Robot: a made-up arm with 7 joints.
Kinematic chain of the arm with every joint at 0, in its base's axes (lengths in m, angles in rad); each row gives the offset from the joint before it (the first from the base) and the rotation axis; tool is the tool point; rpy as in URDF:
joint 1: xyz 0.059 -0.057 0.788 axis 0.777 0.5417 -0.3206
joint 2: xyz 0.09 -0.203 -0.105 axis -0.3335 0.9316 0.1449
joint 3: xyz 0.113 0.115 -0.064 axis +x
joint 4: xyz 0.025 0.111 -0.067 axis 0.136 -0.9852 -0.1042
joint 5: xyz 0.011 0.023 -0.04 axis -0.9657 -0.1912 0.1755
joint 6: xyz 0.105 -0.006 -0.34 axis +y
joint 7: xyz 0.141 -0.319 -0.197 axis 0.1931 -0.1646 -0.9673
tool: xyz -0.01 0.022 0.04 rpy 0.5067 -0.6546 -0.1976
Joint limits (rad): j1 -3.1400..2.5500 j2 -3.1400..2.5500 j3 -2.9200..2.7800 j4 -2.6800..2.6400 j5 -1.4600..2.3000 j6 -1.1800..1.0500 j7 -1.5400..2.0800
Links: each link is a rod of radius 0.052 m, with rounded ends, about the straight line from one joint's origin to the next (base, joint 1, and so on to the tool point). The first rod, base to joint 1, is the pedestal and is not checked.
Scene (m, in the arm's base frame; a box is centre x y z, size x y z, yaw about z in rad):
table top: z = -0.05
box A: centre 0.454 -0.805 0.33 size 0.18 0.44 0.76 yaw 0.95
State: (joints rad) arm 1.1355 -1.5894 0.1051 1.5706 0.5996 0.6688 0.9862
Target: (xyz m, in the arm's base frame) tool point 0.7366 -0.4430 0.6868
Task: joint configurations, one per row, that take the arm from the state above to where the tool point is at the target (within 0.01 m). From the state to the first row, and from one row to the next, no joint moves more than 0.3 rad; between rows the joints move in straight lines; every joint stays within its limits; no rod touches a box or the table.
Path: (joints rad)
1: 1.0702 -1.5199 0.3175 1.3585 0.7088 0.8594 0.8234
2: 1.0049 -1.4503 0.5300 1.1463 0.8179 1.0500 0.6606
3: 0.7661 -1.3897 0.7218 1.1069 0.6679 1.0500 0.7986
4: 0.5272 -1.3291 0.9137 1.0676 0.5179 1.0500 0.9366

